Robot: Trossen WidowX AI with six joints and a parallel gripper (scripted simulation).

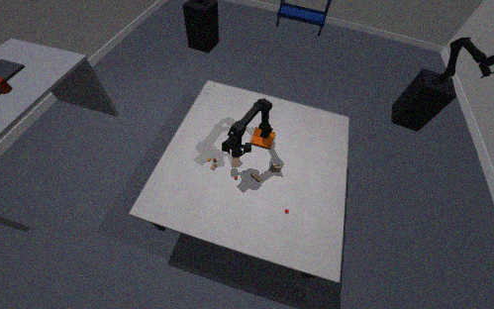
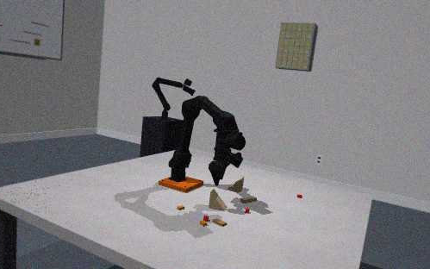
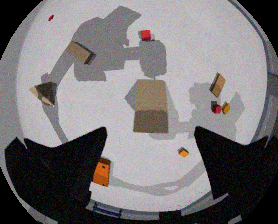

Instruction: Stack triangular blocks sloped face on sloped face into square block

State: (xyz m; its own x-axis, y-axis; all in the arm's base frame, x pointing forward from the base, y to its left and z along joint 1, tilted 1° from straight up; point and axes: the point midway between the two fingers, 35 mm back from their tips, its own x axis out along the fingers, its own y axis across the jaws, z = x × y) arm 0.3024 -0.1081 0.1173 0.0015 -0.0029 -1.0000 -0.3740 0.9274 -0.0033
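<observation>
My gripper tip is 1 cm past the tan triangular block and 9 cm above it.
</observation>
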